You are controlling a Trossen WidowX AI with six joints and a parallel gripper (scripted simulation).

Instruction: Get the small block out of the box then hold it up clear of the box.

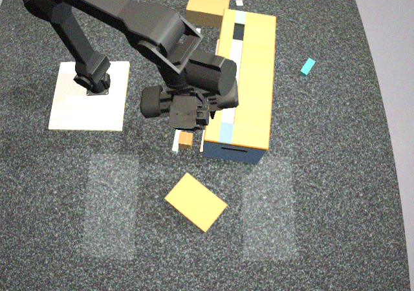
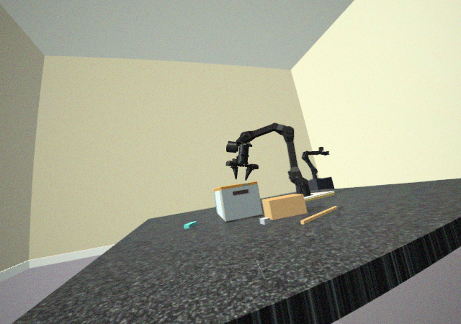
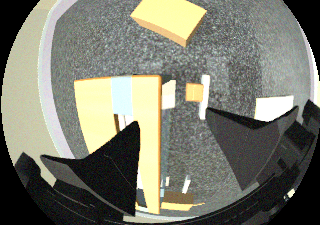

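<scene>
Now: the small block 30 mm behind my gripper tip and 140 mm below it. The rest, counted from my gripper tip: wooden stick: 20 mm ahead, 550 mm to the left, 160 mm below; long box: 80 mm ahead, 140 mm to the left, 100 mm below; teal block: 340 mm ahead, 220 mm to the left, 150 mm below.
</scene>
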